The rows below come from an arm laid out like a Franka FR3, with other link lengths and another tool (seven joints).
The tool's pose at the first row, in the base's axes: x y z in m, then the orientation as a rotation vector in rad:
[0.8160, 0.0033, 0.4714, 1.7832, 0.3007, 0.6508]
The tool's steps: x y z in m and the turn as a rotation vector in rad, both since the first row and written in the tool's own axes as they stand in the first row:
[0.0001, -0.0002, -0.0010, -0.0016, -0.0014, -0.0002]
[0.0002, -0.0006, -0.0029, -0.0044, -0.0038, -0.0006]
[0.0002, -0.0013, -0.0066, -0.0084, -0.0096, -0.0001]
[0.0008, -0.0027, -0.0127, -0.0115, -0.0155, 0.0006]
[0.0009, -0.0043, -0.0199, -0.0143, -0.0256, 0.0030]
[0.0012, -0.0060, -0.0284, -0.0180, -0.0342, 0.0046]
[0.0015, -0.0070, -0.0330, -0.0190, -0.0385, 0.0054]
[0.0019, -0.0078, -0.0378, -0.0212, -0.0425, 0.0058]
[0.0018, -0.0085, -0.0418, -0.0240, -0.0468, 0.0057]
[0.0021, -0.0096, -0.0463, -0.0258, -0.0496, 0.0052]
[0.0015, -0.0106, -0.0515, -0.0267, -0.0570, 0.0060]
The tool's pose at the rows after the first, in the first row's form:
[0.8155, 0.0042, 0.4714, 1.7820, 0.2993, 0.6495]
[0.8146, 0.0059, 0.4714, 1.7799, 0.2970, 0.6471]
[0.8126, 0.0091, 0.4715, 1.7778, 0.2911, 0.6424]
[0.8098, 0.0147, 0.4715, 1.7766, 0.2854, 0.6377]
[0.8059, 0.0210, 0.4714, 1.7773, 0.2754, 0.6303]
[0.8015, 0.0285, 0.4715, 1.7765, 0.2668, 0.6238]
[0.7993, 0.0326, 0.4715, 1.7768, 0.2628, 0.6205]
[0.7970, 0.0369, 0.4717, 1.7759, 0.2590, 0.6173]
[0.7947, 0.0403, 0.4718, 1.7743, 0.2551, 0.6134]
[0.7925, 0.0444, 0.4717, 1.7732, 0.2530, 0.6106]
[0.7892, 0.0486, 0.4716, 1.7745, 0.2469, 0.6045]

